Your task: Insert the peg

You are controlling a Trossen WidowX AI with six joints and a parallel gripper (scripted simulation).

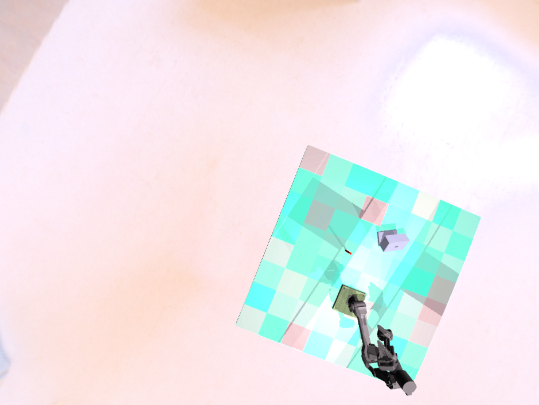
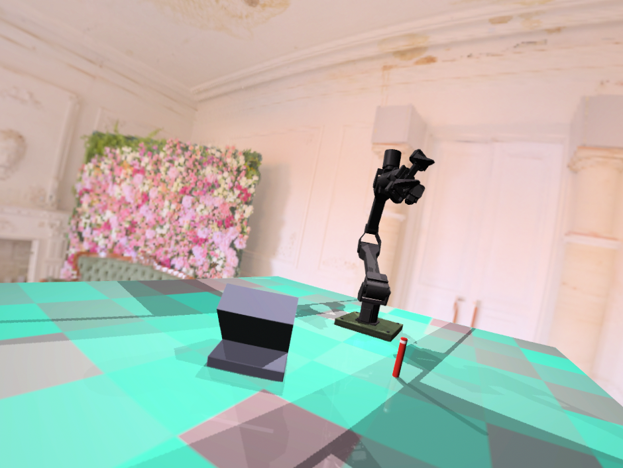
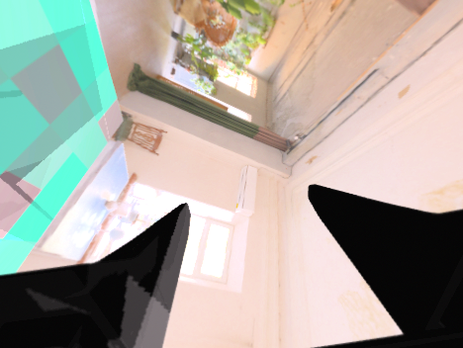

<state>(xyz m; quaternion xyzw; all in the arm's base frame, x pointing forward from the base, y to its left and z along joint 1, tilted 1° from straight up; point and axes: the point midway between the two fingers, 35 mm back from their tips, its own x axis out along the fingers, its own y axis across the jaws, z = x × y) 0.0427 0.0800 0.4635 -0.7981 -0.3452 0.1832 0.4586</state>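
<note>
My gripper tip is now 43 cm above the round red peg, 24 cm short of it and 4 cm to the right of it. Also, from my gripper tip: low foot (48 cm below, 41 cm ahead, 19 cm to the right); then grey sloped panel (41 cm below, 39 cm ahead, 20 cm to the right).
</note>
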